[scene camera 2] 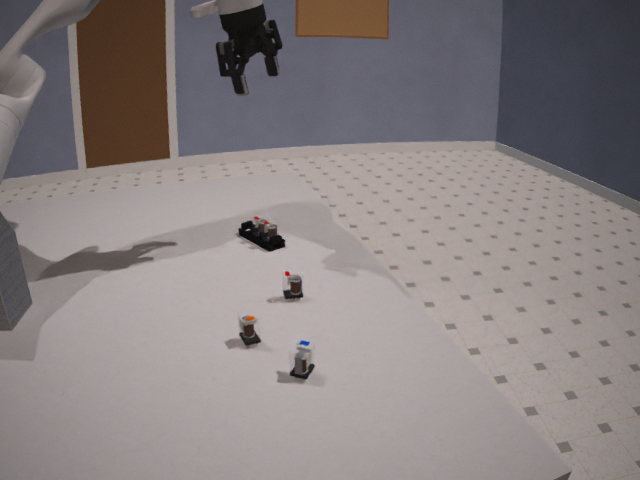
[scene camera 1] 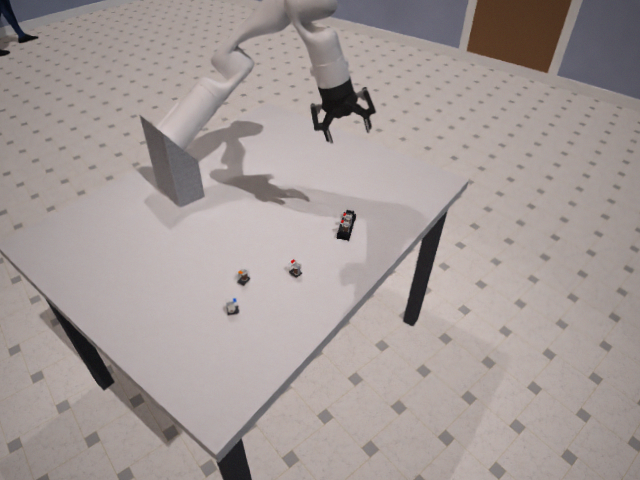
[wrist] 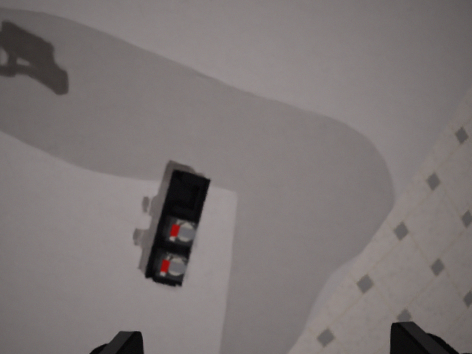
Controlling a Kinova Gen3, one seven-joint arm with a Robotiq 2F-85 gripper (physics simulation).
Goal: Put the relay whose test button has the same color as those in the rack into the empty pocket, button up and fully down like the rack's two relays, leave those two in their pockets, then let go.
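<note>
The black rack stands on the table. Two relays with red buttons sit in it, one in the middle pocket and one in an end pocket. The empty pocket is at the other end. A loose relay with a red button stands upright on the table, button up, apart from the rack. My gripper is open and empty, high above the table; its two fingertips show at the bottom edge of the wrist view.
A relay with an orange button and one with a blue button stand upright on the table, farther from the rack. The grey arm mount stands at the table's other side. The rack is near a table edge.
</note>
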